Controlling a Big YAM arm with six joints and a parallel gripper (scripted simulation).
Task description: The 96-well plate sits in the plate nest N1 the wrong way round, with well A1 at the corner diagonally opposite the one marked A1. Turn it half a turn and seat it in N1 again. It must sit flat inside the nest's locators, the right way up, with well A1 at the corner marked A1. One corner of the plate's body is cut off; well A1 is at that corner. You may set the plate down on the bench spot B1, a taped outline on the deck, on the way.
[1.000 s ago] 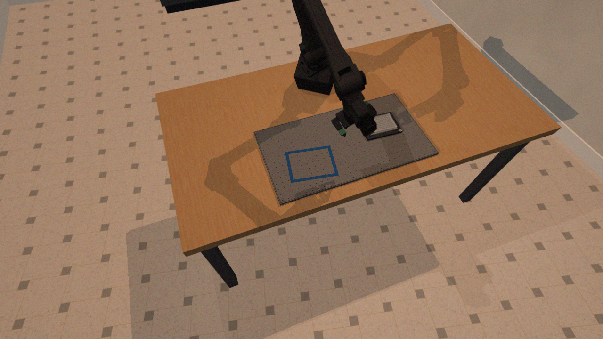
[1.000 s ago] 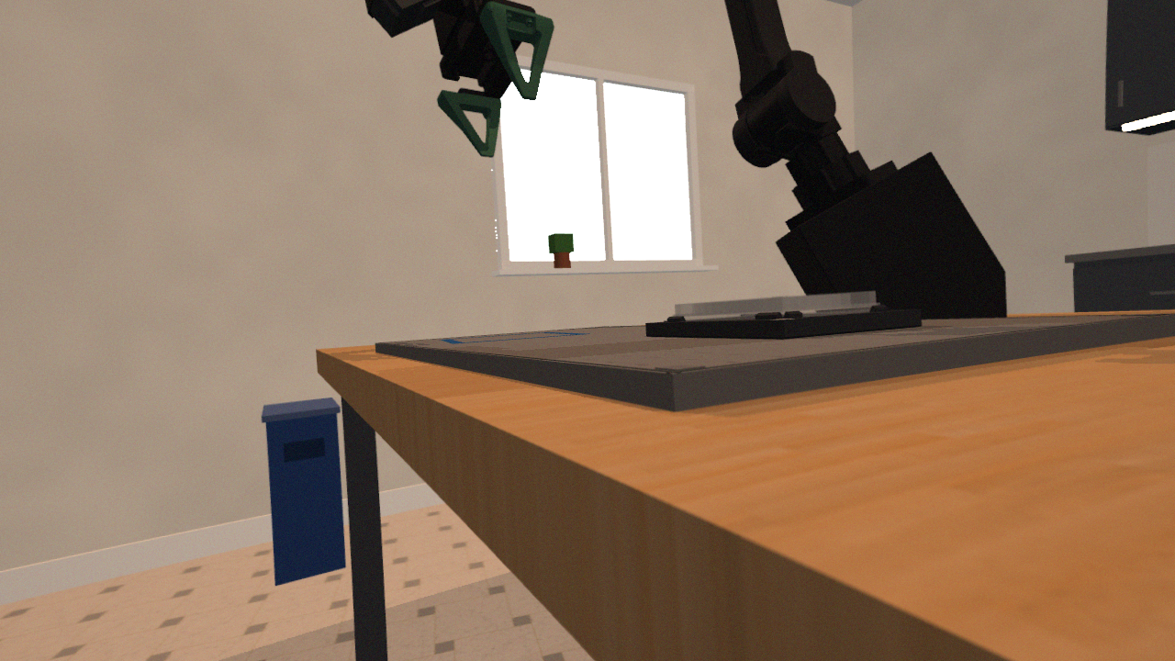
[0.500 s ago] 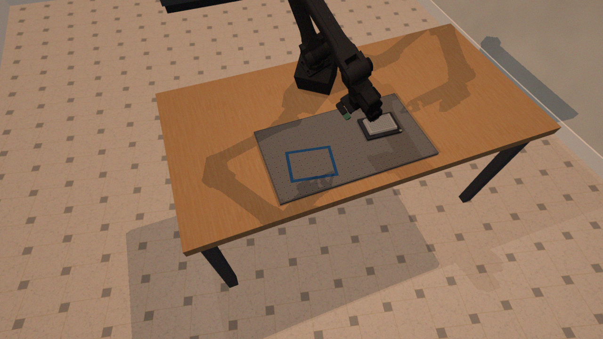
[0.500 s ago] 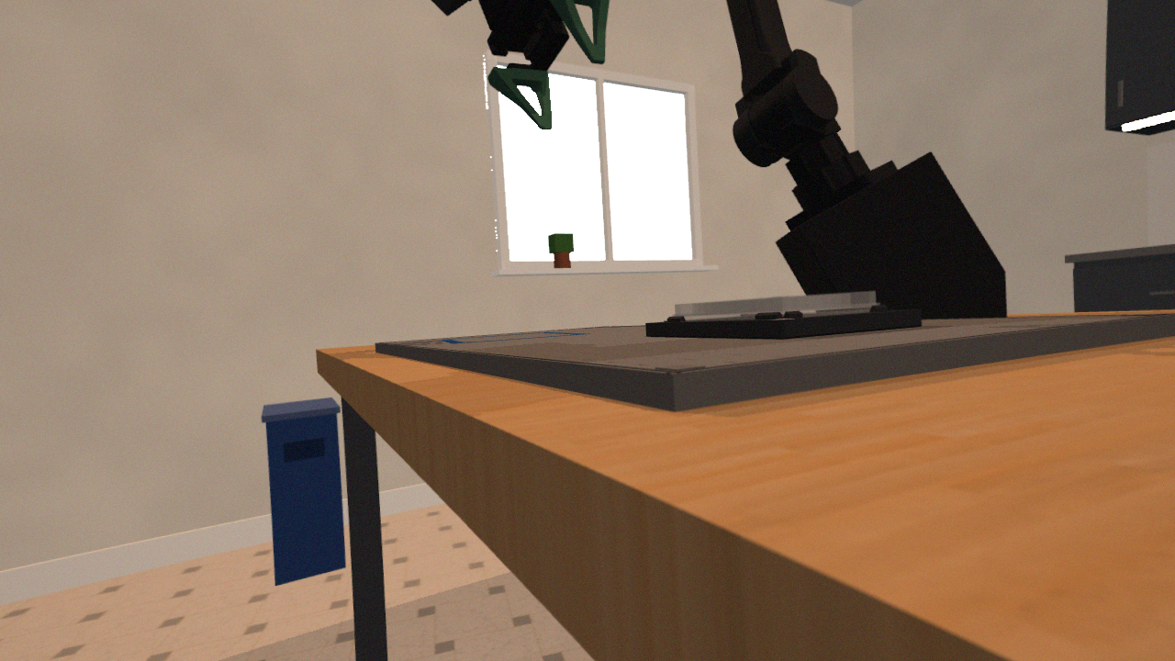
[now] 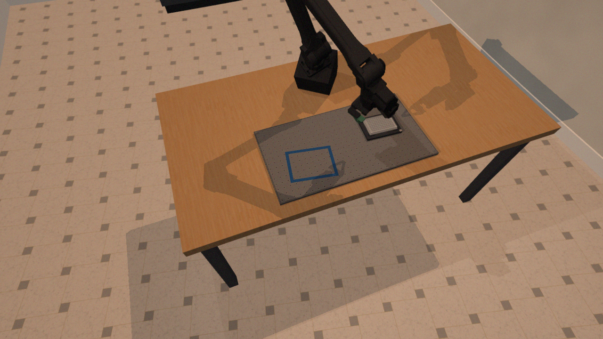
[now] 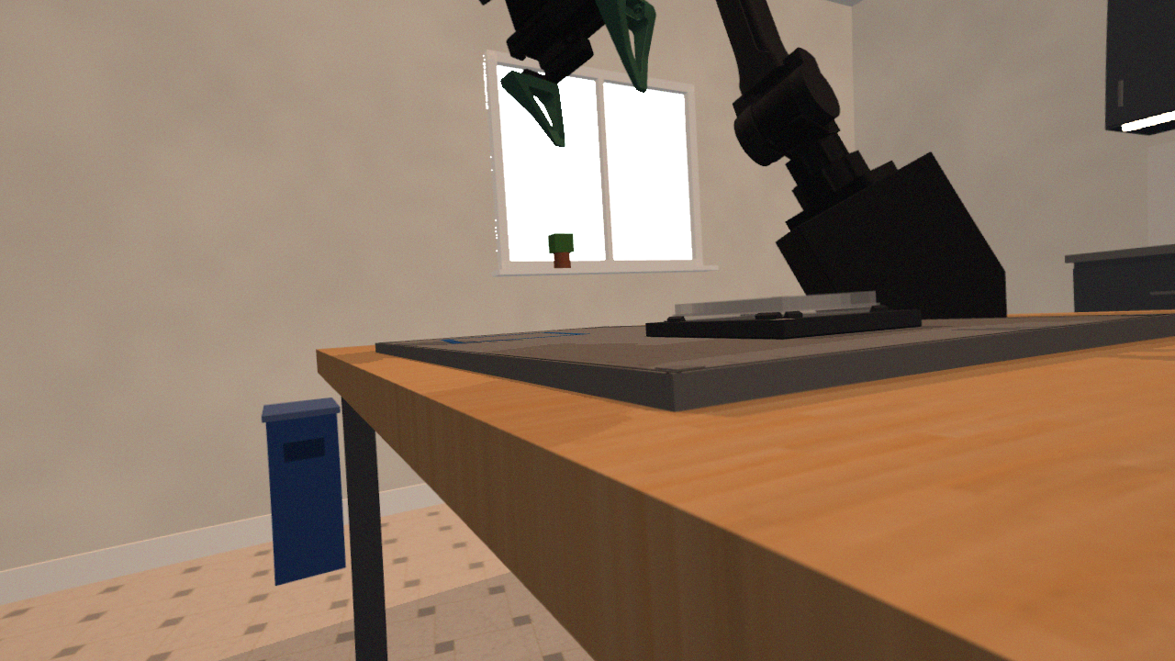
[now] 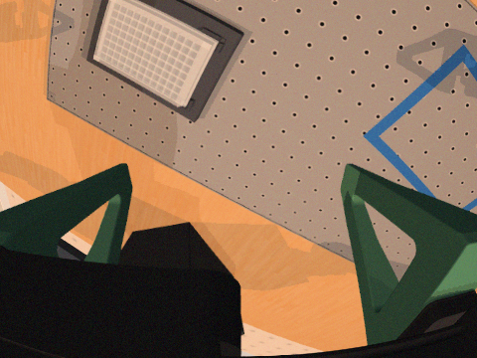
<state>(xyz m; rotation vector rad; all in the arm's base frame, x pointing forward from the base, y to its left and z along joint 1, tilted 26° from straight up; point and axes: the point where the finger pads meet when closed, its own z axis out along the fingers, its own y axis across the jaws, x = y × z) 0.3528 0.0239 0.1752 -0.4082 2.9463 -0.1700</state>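
Now: hand 19 cm above the 96-well plate, 14 cm to the right of it and 3 cm past it. Round my hand: black plate nest N1: 20 cm below, 14 cm to the left, 3 cm behind; then A1 label: 20 cm to the left, 19 cm below, 4 cm ahead.
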